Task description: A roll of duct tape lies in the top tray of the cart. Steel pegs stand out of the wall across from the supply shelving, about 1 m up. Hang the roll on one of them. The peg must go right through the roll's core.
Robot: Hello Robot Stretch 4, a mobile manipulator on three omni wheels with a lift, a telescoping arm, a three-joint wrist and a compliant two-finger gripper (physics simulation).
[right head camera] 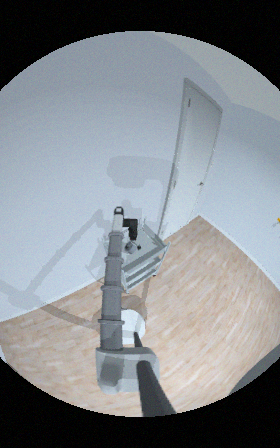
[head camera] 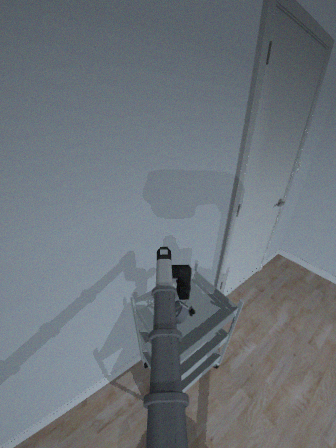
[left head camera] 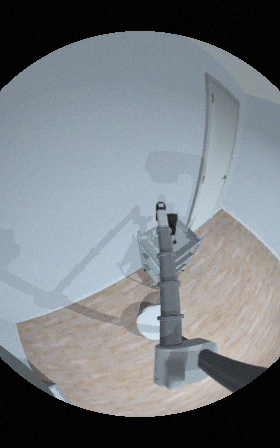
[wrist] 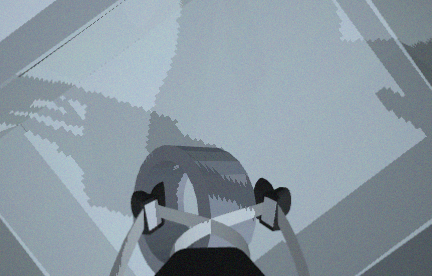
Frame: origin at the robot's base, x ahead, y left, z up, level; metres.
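Seen in the pictures: robot's base, link origin: [right head camera: 125, 325] [left head camera: 155, 320].
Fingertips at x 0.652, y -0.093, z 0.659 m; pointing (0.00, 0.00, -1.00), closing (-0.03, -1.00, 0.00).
Offsets run from my fingertips to a thing's top centre. "spot": to the spot under its first point. Level surfaces: height alone.
The grey roll of duct tape @[0.021 m left, 0.002 m back, 0.080 m up] [wrist: 222, 172] [right head camera: 131, 248] is tilted up on edge in the cart's top tray @[0.024 m down] [wrist: 310, 105], its core opening facing left in the wrist view. My gripper [wrist: 214, 195] [right head camera: 132, 246] is low over the tray, closed in on the roll, with the left pad over the left rim and the right pad against the right edge. In the head view the arm hides part of the gripper and the roll. The lower part of the roll is behind the finger bands and the gripper body in the wrist view. Wall pegs do not show in these views.
The cart @[spot: 0.111 m right, 0.116 m back, 0.041 m up] [head camera: 209, 331] [right head camera: 145, 258] stands close to the wall [head camera: 100, 125], with its lower shelves below the tray. A door [head camera: 285, 125] [left head camera: 221, 135] [right head camera: 197, 140] is right of it. A white round object [left head camera: 149, 322] [right head camera: 133, 320] is on the wooden floor @[0.687 m down] [head camera: 280, 350] below the arm.
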